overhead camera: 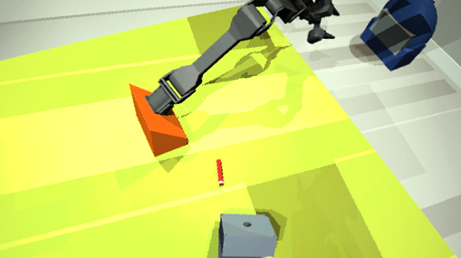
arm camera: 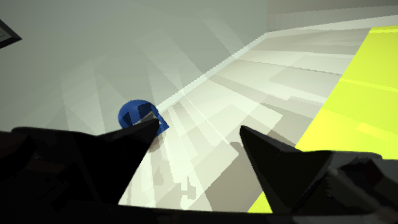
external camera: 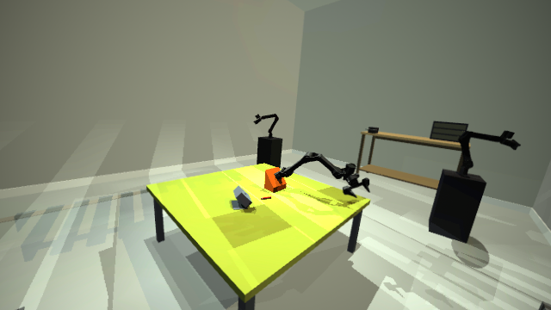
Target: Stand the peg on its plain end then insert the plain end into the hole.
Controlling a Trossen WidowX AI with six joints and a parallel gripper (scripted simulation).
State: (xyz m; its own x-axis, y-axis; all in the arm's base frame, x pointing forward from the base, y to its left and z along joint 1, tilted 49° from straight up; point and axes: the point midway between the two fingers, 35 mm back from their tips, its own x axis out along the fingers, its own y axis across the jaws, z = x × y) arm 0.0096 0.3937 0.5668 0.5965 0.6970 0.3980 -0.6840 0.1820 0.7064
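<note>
My gripper tip is now 22 cm short of the red peg, 64 cm to the left of it and 17 cm above it. Round my gripper tip: grey sloped panel 40 cm ahead, 68 cm to the right, 11 cm below.
</note>
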